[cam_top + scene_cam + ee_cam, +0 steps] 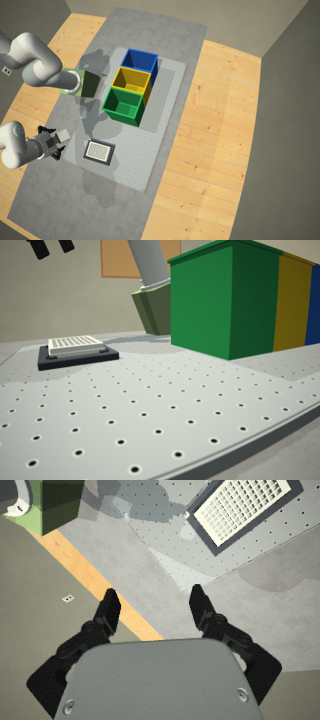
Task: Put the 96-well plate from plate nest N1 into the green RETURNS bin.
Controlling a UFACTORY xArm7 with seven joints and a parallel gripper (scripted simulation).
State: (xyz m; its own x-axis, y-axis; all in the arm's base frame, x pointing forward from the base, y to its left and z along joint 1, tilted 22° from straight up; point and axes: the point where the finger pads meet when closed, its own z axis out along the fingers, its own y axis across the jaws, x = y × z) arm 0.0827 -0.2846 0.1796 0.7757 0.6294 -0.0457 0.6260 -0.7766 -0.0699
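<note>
Right now the white 96-well plate is 200 mm below my hand and 140 mm ahead of it. Round my hand: yellow bin 380 mm to the left, 260 mm ahead, 130 mm below; then dark plate nest 220 mm below, 140 mm ahead; then green bin 250 mm to the left, 250 mm ahead, 130 mm below.
</note>
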